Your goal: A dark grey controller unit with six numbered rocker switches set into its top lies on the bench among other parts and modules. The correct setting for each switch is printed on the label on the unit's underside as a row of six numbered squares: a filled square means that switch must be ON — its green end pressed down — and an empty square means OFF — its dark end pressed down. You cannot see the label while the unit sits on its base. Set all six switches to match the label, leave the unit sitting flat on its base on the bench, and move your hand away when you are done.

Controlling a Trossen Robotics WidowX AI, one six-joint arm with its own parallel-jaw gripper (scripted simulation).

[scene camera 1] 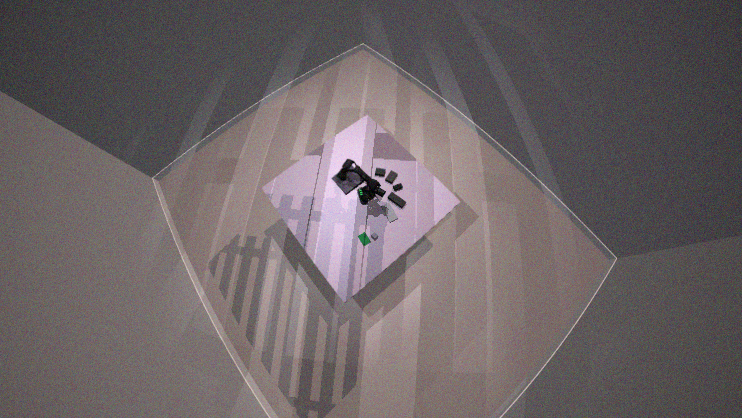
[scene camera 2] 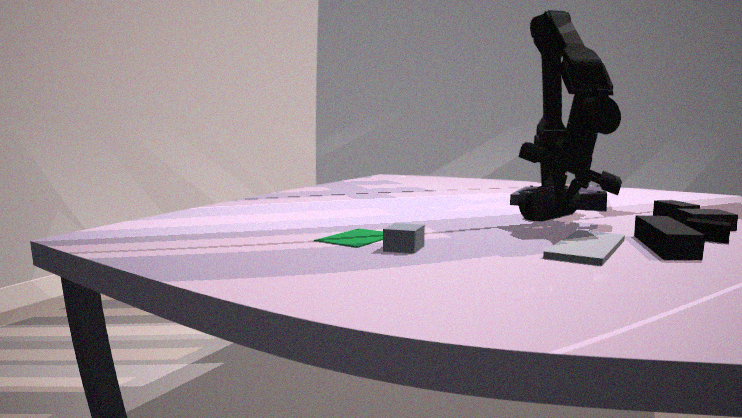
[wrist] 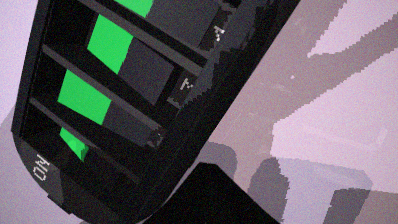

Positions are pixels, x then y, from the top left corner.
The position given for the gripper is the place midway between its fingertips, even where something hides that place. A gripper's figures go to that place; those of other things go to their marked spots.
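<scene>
A flat green plate (scene camera 2: 356, 238) sits 67 cm from the lens, while the gripper (scene camera 2: 557, 217) is 84 cm from the lens.
</scene>
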